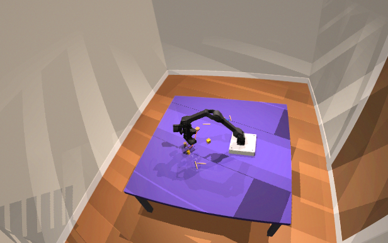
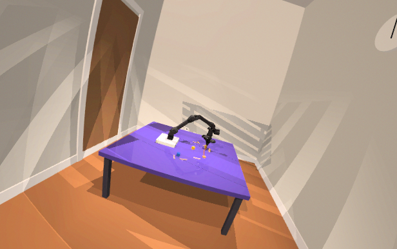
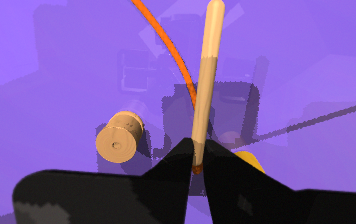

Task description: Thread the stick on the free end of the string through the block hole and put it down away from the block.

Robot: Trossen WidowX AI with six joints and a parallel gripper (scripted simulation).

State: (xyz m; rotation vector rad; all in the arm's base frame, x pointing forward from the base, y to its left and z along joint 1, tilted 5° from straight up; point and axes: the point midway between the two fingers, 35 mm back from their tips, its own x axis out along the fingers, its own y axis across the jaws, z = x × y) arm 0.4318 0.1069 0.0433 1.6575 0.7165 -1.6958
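Right now my gripper tip is 1 cm past the yellow cylinder, 7 cm to the right of it and 4 cm above it. The rest, counted from my gripper tip: yellow wooden block 14 cm behind, 10 cm to the right, 4 cm below; then tan cylinder 5 cm ahead, 2 cm to the right, 4 cm below; then thin wooden stick 1 cm behind, 1 cm to the right.
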